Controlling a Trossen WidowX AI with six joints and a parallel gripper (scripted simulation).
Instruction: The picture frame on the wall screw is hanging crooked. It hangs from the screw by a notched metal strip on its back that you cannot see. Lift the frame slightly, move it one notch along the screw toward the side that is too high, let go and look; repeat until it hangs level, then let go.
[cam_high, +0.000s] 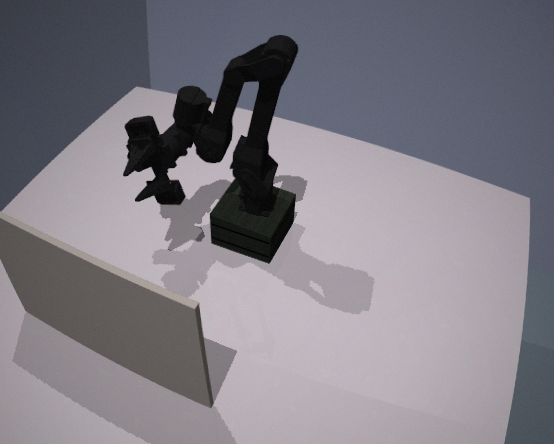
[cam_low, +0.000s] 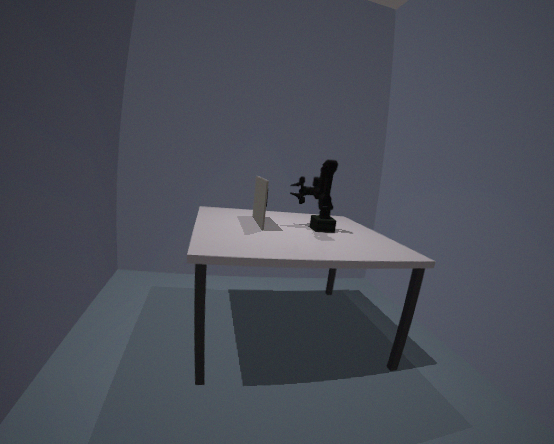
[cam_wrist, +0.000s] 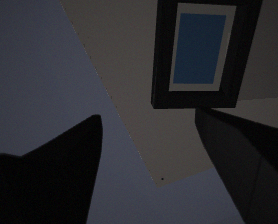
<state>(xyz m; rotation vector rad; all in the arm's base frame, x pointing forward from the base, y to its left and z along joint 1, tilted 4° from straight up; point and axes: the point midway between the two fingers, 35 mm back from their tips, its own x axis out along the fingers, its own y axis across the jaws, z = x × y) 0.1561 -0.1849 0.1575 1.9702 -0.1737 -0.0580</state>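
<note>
The picture frame is 19 cm ahead of my gripper tip and 9 cm below it. Also, from my gripper tip: wall panel: 20 cm ahead, 9 cm below.
</note>
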